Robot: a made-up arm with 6 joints.
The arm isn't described. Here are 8 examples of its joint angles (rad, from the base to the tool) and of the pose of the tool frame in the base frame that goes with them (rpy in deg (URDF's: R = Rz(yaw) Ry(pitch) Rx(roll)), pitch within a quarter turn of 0, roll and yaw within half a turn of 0; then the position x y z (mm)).
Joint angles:
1: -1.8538 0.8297 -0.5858 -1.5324 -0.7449 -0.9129
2: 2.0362 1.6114 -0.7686 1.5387 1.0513 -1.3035
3: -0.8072 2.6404 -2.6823 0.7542 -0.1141 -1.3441
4: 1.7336 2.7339 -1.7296 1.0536 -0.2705 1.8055
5: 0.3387 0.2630 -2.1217 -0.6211 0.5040 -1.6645
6: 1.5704 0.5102 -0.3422 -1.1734 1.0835 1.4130
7: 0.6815 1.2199 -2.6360 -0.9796 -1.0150 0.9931
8: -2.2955 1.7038 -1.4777 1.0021 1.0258 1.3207
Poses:
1: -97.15 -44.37 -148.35 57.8 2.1 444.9
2: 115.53 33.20 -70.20 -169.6 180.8 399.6
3: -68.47 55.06 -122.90 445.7 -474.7 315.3
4: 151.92 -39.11 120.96 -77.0 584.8 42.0
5: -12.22 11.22 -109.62 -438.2 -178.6 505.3
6: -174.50 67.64 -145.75 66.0 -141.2 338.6
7: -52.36 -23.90 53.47 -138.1 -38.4 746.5
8: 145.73 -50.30 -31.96 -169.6 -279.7 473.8
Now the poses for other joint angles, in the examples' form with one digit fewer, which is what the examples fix.
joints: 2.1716 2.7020 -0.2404 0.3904 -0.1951 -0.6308
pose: 174.0 -35.5 -38.1 -140 214 42
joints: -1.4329 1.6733 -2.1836 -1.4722 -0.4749 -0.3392
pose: -53.0 -26.6 -158.1 77 -284 680
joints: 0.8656 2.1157 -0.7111 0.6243 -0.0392 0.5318
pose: 165.5 7.7 162.2 230 268 206
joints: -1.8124 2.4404 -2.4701 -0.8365 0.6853 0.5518
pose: -136.0 62.6 93.6 -181 -573 347
